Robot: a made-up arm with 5 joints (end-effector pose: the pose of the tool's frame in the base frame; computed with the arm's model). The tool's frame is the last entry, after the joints.
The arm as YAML. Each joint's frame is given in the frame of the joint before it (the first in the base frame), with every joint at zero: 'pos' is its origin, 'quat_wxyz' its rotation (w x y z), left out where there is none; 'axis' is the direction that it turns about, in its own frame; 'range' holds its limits. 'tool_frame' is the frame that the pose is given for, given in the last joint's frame.
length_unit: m
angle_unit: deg
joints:
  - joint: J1
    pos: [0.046, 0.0, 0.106]
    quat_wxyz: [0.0, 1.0, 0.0, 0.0]
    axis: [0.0, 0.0, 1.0]
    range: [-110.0, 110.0]
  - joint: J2
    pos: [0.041, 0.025, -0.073]
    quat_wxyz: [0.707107, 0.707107, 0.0, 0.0]
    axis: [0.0, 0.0, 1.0]
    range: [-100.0, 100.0]
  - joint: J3
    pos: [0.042, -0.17, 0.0]
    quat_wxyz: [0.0, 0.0, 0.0, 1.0]
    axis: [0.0, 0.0, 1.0]
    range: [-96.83, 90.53]
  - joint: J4
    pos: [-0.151, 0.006, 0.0]
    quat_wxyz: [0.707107, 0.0, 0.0, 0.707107]
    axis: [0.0, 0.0, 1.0]
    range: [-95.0, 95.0]
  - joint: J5
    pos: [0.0, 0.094, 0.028]
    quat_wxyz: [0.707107, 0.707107, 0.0, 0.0]
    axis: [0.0, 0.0, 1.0]
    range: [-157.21, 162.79]
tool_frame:
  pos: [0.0, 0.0, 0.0]
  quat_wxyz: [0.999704, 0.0, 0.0, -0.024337]
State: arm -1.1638 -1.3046 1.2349 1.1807 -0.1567
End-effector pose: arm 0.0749 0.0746 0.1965 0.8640 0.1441 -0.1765 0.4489
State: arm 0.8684 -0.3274 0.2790 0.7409 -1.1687
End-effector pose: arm 0.2091 -0.1881 0.3068 0.4559 0.0738 -0.4187 -0.7819
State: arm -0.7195 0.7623 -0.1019 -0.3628 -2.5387
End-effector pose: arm 0.3461 0.2669 0.1575 0.4782 0.5924 0.0491 -0.6465
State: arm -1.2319 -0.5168 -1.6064 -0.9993 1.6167
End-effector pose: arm -0.0183 -0.1733 0.4747 0.1191 0.1194 0.7038 0.6901
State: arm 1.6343 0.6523 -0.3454 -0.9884 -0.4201
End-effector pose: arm 0.0238 -0.3957 0.3079 0.2135 -0.4968 -0.7538 -0.3734
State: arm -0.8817 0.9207 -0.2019 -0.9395 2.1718
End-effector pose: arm 0.3051 0.3192 0.1741 0.0427 -0.4541 -0.6351 0.6235
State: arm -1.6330 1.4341 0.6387 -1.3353 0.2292
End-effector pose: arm 0.0295 0.2167 -0.0379 0.5636 0.2687 -0.3026 0.7201
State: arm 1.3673 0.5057 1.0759 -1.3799 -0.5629
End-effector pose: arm 0.1008 -0.2507 0.1375 0.4254 -0.2333 -0.5877 -0.6474
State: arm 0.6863 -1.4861 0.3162 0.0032 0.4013
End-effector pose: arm 0.0212 0.0242 0.4630 0.1979 -0.4863 -0.8504 -0.0333
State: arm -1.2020 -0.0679 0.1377 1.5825 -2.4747
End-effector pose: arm 0.1206 0.2014 0.2532 0.7889 -0.0390 -0.0117 -0.6132
